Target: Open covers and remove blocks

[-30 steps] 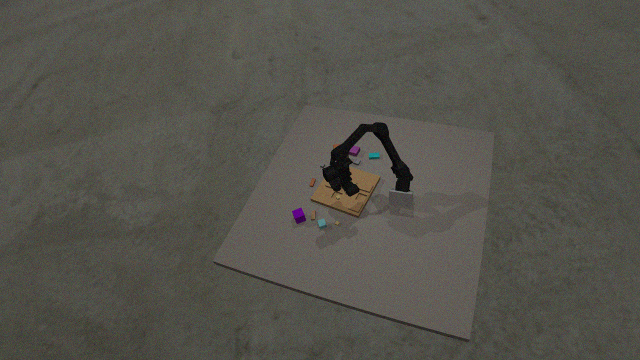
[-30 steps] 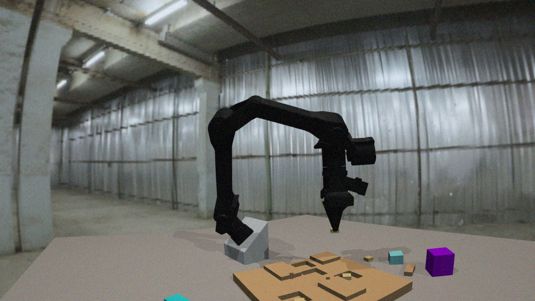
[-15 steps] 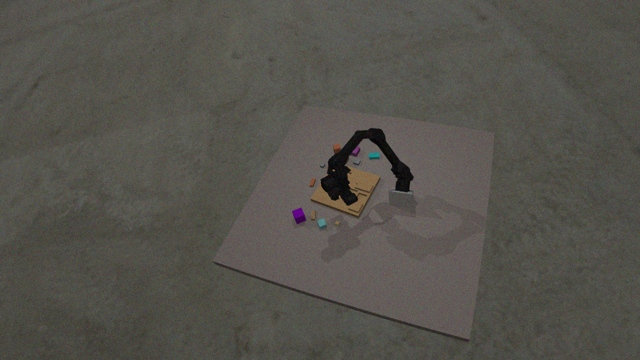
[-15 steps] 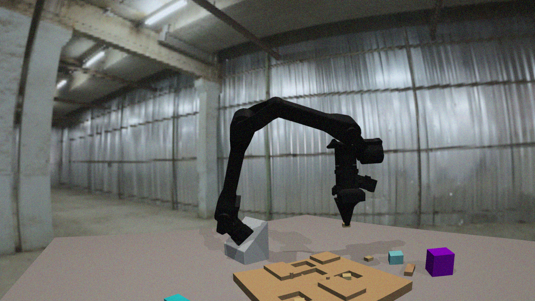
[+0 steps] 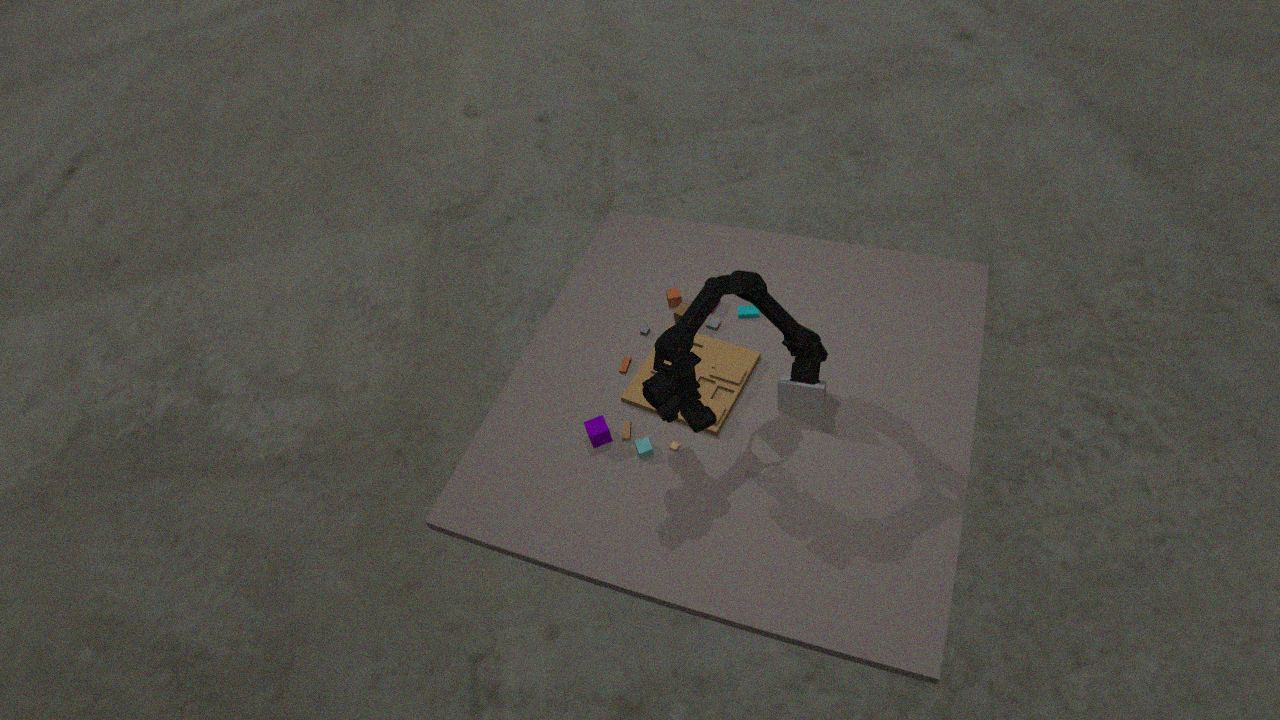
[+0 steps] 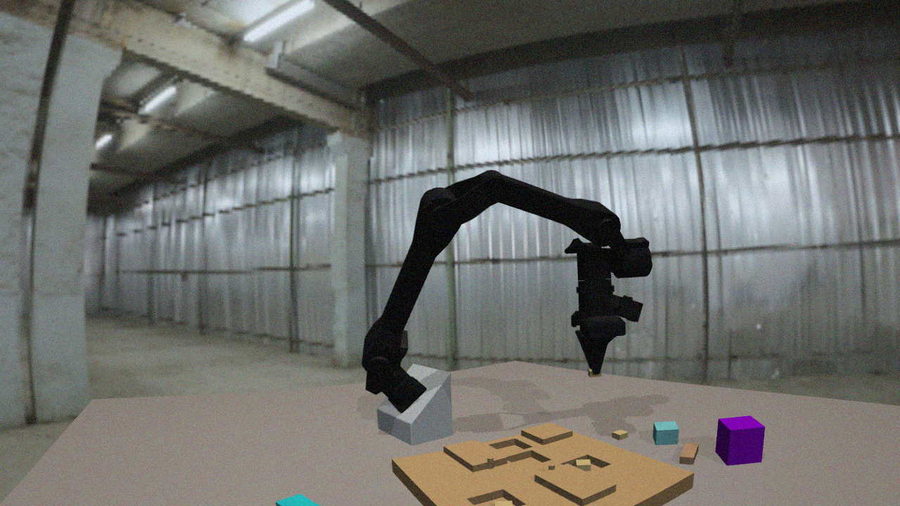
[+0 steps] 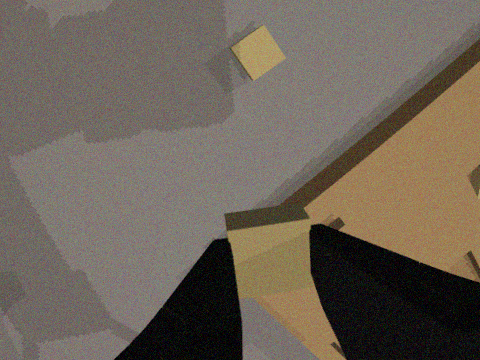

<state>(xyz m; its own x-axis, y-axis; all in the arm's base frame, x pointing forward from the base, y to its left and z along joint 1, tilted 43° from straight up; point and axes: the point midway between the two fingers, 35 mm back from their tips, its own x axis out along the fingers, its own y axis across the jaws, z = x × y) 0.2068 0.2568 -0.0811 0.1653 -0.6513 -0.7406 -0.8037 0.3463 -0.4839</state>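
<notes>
Right now the light blue block is 110 mm ahead of my gripper tip, 100 mm below it and 60 mm to the left of it. The rest, counted from my gripper tip: brown block: 400 mm to the right, 200 mm ahead, 90 mm below; then purple cube: 250 mm ahead, 90 mm below, 70 mm to the left; then orange piece: 190 mm ahead, 110 mm below, 30 mm to the left.
</notes>
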